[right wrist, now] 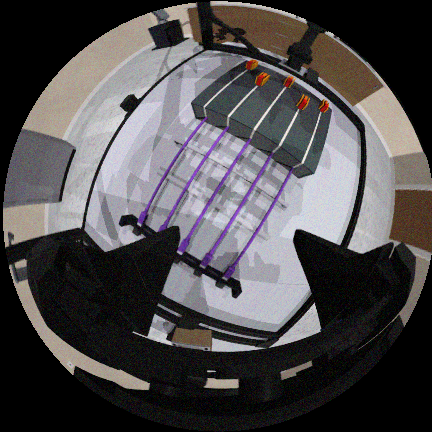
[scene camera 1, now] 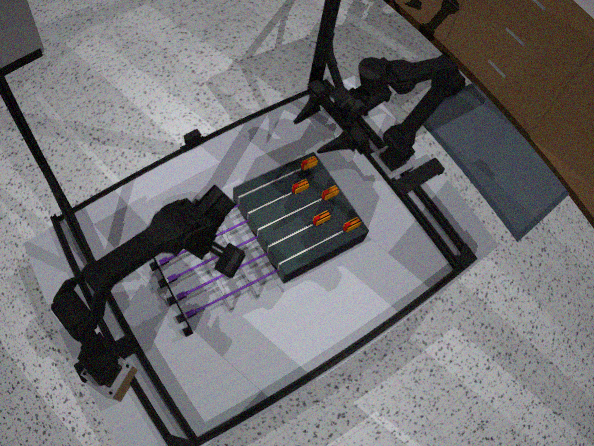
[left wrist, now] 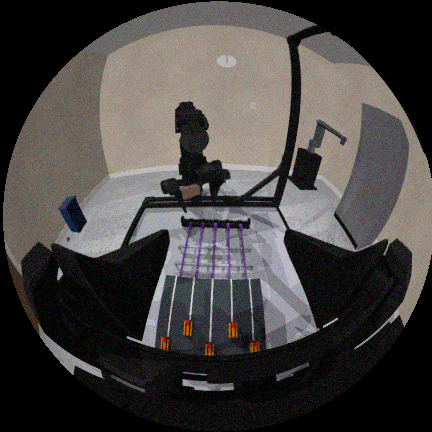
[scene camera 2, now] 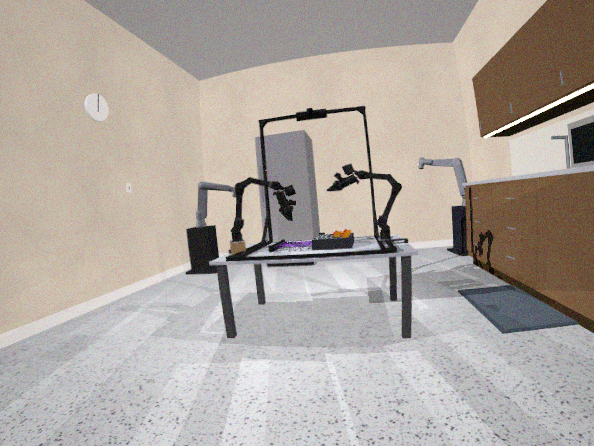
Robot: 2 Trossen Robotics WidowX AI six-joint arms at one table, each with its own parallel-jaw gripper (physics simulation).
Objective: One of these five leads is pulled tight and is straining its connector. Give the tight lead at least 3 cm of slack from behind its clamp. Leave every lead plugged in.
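Seen in the pictures: left gripper, between the fingertips: point(scene camera 1: 305, 137) point(left wrist: 228, 235) point(scene camera 2: 327, 190); right gripper, between the fingertips: point(right wrist: 239, 234) point(scene camera 1: 209, 249) point(left wrist: 199, 208) point(scene camera 2: 290, 220); left arm's base, origin of its link: point(right wrist: 292, 65) point(scene camera 1: 392, 159) point(scene camera 2: 385, 238); right arm's base, origin of its link: point(scene camera 1: 105, 370) point(scene camera 2: 237, 240).
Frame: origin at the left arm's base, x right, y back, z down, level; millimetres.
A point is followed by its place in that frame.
Several purple leads point(scene camera 1: 232, 293) @(x -117, y -613, z -2 mm) point(left wrist: 214, 250) @(x -7, y -606, z -1 mm) point(right wrist: 167, 167) @(x 97, y -608, z -3 mm) run nearly parallel from plugs at a black connector bar point(scene camera 1: 188, 331) @(x -152, y -761, z -15 mm) point(left wrist: 215, 223) point(right wrist: 236, 287) @(x -139, y -751, z -15 mm) to a dark block point(scene camera 1: 305, 240) @(x -100, y -389, z -42 mm) point(left wrist: 222, 300) @(x 12, y -408, z -42 mm) point(right wrist: 272, 127) @(x -42, y -449, z -42 mm). White lines cross the block's top to staggered orange-and-red pieces, one being the piece point(scene camera 1: 352, 224) @(x -131, y -268, z -64 mm) point(left wrist: 255, 346) @(x 83, y -264, z -66 mm) point(right wrist: 324, 105) @(x -124, y -287, z -68 mm). All leads look straight; I cannot tell which is tight. My right gripper point(scene camera 2: 288, 219) @(x -51, y -633, z -170 mm) point(right wrist: 239, 234) @(x -51, y -633, z -170 mm) is open and empty above the connector-bar side. My left gripper point(scene camera 1: 307, 136) @(x -1, y -370, z -351 mm) point(scene camera 2: 330, 190) @(x -1, y -370, z -351 mm) point(left wrist: 228, 235) @(x -1, y -370, z -351 mm) is open and empty, raised beyond the block's orange-piece end.
Faint thin strips cross under the leads between bar and block. A black frame rail point(scene camera 1: 310, 372) @(x -389, y -558, z 4 mm) edges the table, and a frame post point(scene camera 1: 324, 45) @(x 329, y -62, z -219 mm) point(left wrist: 295, 115) @(x 329, y -903, z -483 mm) rises at one side. My right arm point(scene camera 1: 135, 245) @(x -98, y -787, z -459 mm) hides part of the leads and connector bar in scene camera 1.
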